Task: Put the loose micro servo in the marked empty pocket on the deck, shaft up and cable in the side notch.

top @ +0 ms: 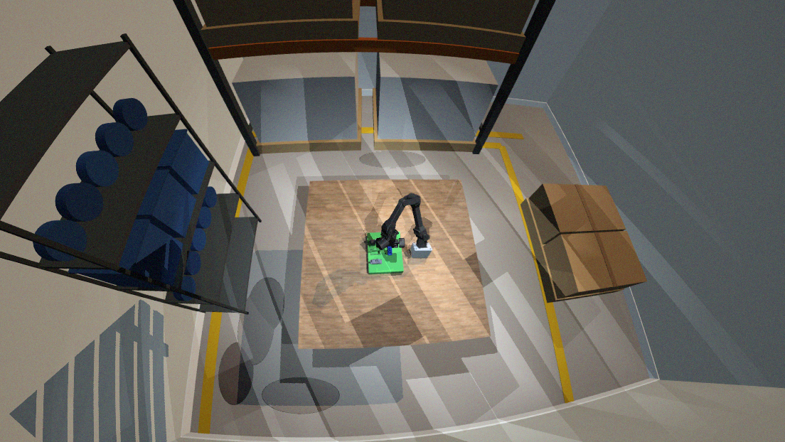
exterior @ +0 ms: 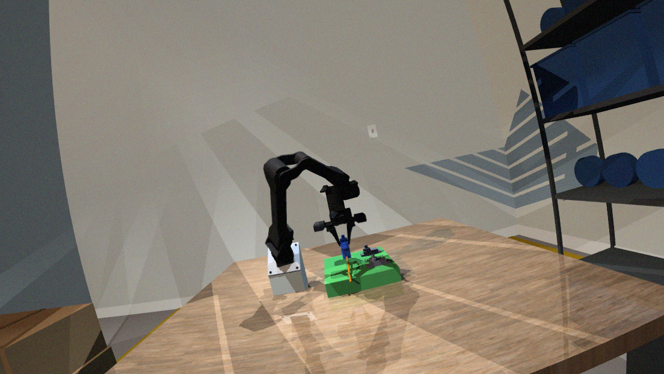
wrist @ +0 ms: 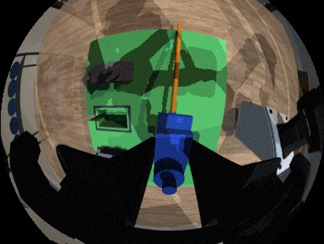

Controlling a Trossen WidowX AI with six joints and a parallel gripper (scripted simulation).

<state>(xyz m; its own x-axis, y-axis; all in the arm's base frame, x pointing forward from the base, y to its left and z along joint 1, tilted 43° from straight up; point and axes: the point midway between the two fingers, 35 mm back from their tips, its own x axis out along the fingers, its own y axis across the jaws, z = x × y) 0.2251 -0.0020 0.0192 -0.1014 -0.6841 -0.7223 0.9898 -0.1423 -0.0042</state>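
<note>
The green deck lies 100 mm below my gripper tip and 10 mm behind it.
</note>
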